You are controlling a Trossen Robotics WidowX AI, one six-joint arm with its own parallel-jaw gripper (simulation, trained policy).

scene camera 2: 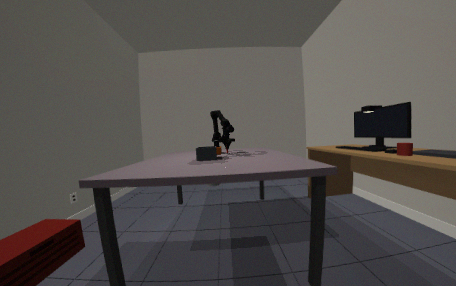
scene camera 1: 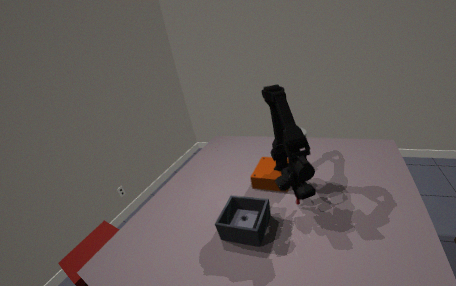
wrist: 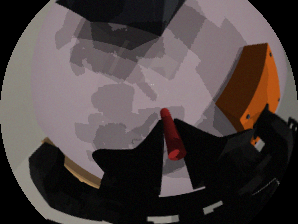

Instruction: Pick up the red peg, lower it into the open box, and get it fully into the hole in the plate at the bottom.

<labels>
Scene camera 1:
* dark box: 237,234
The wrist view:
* my gripper: 167,122
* red peg: 176,151
</labels>
